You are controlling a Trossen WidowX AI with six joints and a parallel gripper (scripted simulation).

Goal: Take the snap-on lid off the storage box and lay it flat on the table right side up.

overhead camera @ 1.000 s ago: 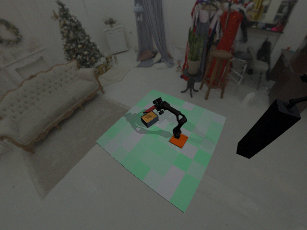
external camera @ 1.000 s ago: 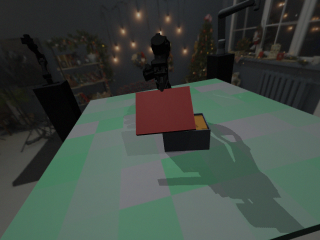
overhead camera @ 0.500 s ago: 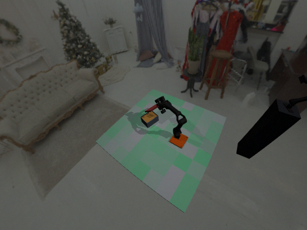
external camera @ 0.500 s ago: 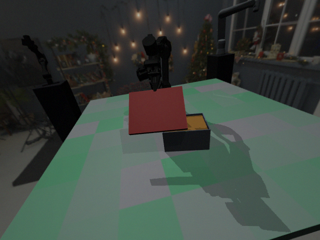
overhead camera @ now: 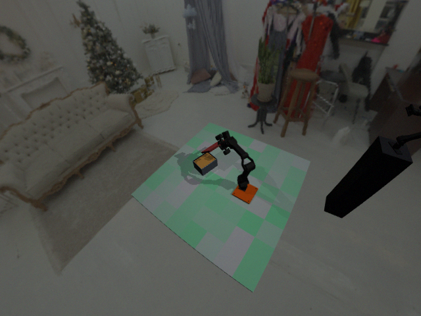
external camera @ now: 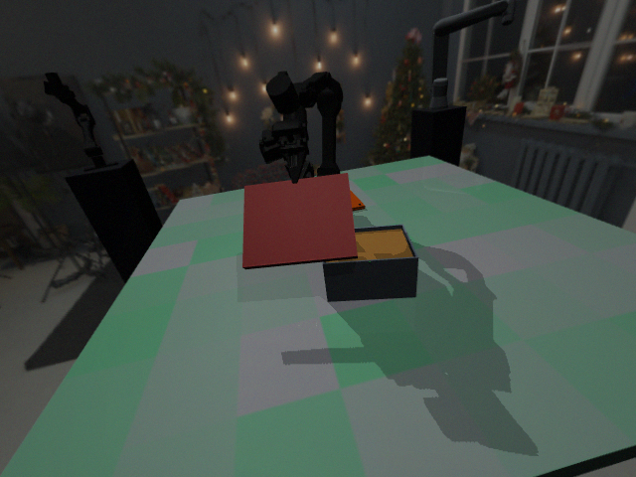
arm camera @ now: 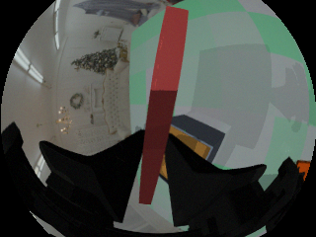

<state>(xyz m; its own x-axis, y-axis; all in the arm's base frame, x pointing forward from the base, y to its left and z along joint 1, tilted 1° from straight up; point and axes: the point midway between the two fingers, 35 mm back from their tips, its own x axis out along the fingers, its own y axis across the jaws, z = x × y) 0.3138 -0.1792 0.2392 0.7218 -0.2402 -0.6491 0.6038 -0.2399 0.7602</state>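
My gripper tip is 60 mm short of the lid, 50 mm above it and 20 mm to the left of it. The rest, counted from my gripper tip: storage box: 180 mm below, 120 mm to the left, 90 mm ahead.
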